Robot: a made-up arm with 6 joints.
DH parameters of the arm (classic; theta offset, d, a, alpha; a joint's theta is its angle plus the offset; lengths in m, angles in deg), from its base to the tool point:
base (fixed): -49.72 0 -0.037 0
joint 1: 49.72 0.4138 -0.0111 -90
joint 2: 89.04 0 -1.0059 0
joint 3: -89.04 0.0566 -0.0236 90
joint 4: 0 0.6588 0.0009 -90
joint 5: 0 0.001 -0.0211 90
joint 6: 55.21 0 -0.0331 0
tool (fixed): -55.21 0.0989 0 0
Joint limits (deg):
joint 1: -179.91..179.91
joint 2: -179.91..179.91
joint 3: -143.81..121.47
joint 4: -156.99..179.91
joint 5: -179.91..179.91
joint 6: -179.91..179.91
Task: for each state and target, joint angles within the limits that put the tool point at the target. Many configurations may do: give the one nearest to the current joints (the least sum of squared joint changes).
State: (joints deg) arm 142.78 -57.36 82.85 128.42 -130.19 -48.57
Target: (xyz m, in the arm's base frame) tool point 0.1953 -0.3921 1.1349
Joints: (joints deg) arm 121.01 -65.12 119.99 131.64 -129.51 -45.99
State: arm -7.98 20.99 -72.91 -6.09 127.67 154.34
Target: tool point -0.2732 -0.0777 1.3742
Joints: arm 33.32 20.40 -113.94 -18.05 129.92 148.83
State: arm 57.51 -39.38 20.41 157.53 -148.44 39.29
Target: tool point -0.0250 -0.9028 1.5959
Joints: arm 94.28 -50.06 33.92 155.26 -147.67 39.12
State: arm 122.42 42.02 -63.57 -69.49 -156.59 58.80
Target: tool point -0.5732 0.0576 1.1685
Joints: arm 167.85 71.35 -108.16 -70.60 -150.11 59.97
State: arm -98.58 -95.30 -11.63 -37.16 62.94 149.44
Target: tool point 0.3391 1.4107 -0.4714
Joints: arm -104.35 -112.69 -26.43 -38.07 66.78 148.58
